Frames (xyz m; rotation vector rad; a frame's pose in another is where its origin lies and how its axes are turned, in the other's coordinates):
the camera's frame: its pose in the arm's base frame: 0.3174 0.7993 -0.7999 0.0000 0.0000 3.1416
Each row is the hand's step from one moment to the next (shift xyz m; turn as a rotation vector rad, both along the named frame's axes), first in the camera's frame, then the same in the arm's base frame.
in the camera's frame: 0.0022 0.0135 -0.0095 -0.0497 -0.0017 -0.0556
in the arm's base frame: -0.0022 -0.0135 -0.0095 0.0497 0.0017 -0.0556
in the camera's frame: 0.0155 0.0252 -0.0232 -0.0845 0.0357 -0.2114
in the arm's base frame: -0.0155 -0.0252 -0.0232 0.0845 -0.0357 -0.2114
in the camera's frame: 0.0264 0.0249 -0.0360 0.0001 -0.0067 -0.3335
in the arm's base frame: -0.0264 -0.0249 -0.0360 -0.0001 0.0067 -0.3335
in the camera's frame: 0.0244 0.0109 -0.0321 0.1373 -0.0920 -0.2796
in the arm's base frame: -0.0244 -0.0109 -0.0321 -0.1373 0.0920 -0.2796
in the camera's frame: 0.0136 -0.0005 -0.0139 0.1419 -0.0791 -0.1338
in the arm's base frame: -0.0136 0.0005 -0.0139 -0.1419 0.0791 -0.1338
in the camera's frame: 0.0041 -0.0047 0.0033 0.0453 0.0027 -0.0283
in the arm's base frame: -0.0041 0.0047 0.0033 -0.0453 -0.0027 -0.0283
